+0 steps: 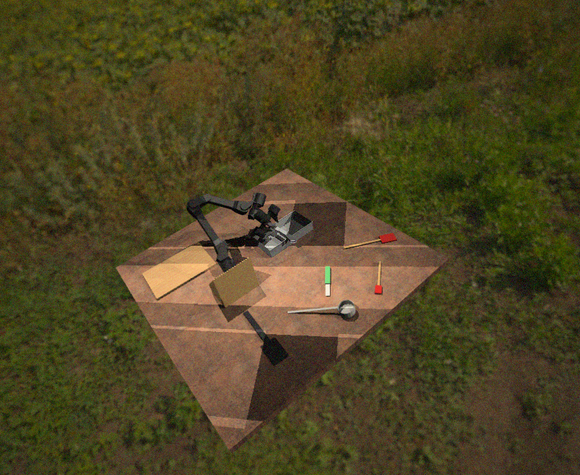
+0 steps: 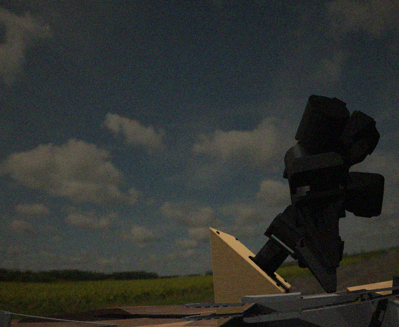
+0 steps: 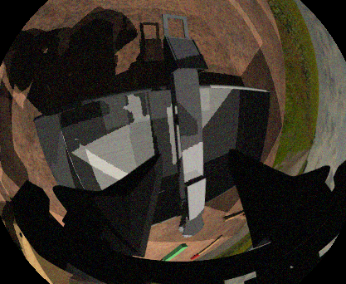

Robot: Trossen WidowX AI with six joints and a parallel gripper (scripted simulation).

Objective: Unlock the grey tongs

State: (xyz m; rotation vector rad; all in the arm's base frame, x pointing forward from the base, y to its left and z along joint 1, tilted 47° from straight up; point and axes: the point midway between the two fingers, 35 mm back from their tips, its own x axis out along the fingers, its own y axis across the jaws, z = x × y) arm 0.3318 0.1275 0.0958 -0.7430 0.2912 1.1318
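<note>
Right now my gripper tip is 50 mm above the grey roasting tin, 30 mm short of it and 20 mm to the left of it. Also, from my gripper tip: black spatula (530 mm to the right, 390 mm behind, 80 mm below); pale wooden board (560 mm behind, 150 mm to the left, 70 mm below).
</note>
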